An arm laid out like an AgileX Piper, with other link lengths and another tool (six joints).
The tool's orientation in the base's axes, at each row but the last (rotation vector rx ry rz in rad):
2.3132 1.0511 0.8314
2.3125 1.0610 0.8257
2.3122 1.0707 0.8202
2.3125 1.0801 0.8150
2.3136 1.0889 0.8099
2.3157 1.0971 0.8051
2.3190 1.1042 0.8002
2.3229 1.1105 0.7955
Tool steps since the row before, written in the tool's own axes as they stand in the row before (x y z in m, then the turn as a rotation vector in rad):
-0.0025 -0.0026 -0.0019 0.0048 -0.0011 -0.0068
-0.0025 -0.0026 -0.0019 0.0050 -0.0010 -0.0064
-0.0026 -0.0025 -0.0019 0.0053 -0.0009 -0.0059
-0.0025 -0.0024 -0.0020 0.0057 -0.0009 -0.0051
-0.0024 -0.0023 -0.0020 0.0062 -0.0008 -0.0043
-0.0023 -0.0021 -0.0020 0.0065 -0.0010 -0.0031
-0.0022 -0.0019 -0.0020 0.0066 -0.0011 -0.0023
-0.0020 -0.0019 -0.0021 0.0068 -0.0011 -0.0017
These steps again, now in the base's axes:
-0.0039 -0.0001 -0.0011 -0.0027 0.0055 0.0057
-0.0039 -0.0001 -0.0011 -0.0023 0.0055 0.0056
-0.0039 -0.0003 -0.0010 -0.0017 0.0056 0.0054
-0.0039 -0.0003 -0.0008 -0.0010 0.0058 0.0049
-0.0038 -0.0003 -0.0007 -0.0001 0.0061 0.0046
-0.0036 -0.0003 -0.0005 0.0007 0.0062 0.0037
-0.0035 -0.0004 -0.0004 0.0012 0.0063 0.0030
-0.0035 -0.0002 -0.0002 0.0017 0.0063 0.0027

